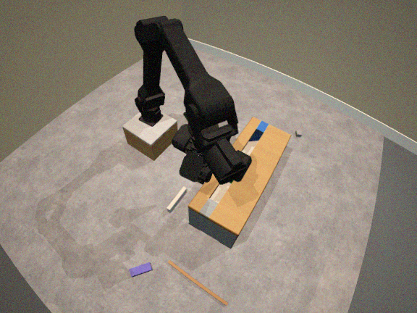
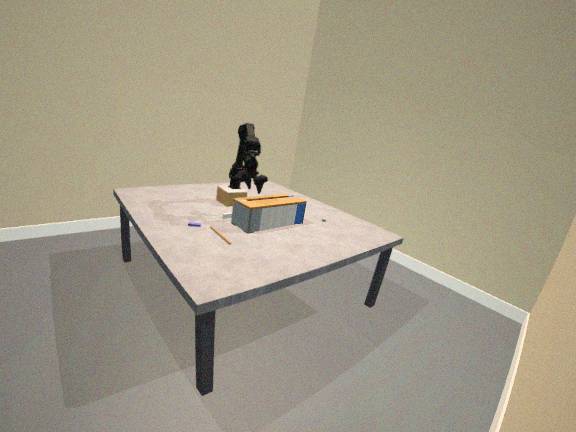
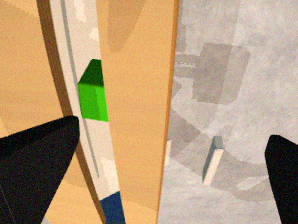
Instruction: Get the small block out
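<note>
Now: gripper tip 50 mm short of the green block, 30 mm to the right of it and 70 mm above it. Also, from my gripper tip: long box: 40 mm ahead, 60 mm to the left, 90 mm below; then thin orange stick: 110 mm ahead, 270 mm to the right, 150 mm below.
</note>
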